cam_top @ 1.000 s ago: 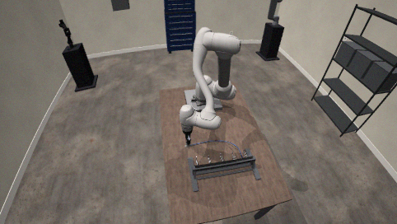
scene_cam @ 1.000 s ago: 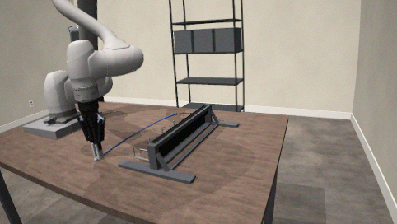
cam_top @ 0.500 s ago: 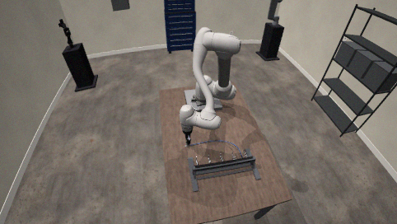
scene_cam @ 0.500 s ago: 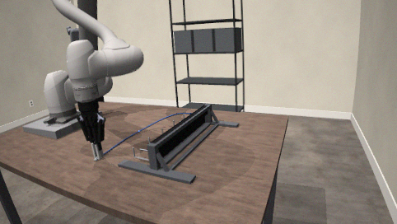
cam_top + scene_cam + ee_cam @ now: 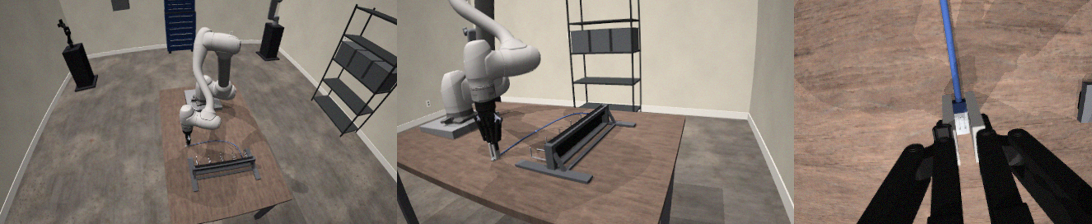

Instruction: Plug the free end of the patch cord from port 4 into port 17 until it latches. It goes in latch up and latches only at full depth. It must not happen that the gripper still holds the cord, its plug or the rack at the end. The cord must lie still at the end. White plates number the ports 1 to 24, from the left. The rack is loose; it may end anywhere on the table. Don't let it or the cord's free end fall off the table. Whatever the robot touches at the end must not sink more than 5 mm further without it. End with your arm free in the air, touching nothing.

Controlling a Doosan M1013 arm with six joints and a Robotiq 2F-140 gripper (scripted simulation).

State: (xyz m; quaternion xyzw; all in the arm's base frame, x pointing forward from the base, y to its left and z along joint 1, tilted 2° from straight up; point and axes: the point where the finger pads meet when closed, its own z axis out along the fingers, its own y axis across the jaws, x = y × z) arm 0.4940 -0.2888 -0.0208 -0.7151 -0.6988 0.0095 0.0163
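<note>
My hand is 3 cm above the plug and 1 cm to the left of it.
</note>
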